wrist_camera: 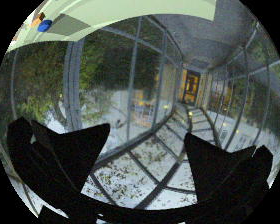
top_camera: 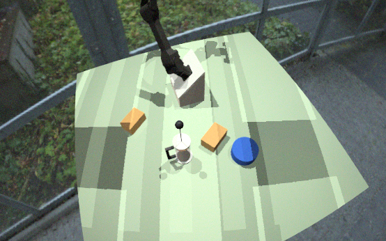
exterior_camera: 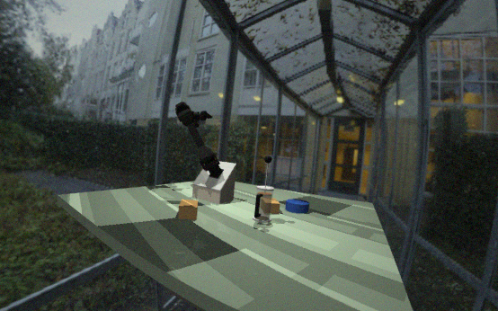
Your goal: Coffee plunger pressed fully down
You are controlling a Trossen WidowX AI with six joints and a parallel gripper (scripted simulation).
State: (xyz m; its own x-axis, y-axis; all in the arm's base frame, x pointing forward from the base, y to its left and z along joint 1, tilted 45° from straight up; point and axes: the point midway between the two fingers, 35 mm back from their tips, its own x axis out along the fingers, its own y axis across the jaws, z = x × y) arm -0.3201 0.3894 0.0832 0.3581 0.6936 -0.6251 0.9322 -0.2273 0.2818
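My gripper tip is now 650 mm short of the coffee press, 380 mm to the left of it and 360 mm above it.
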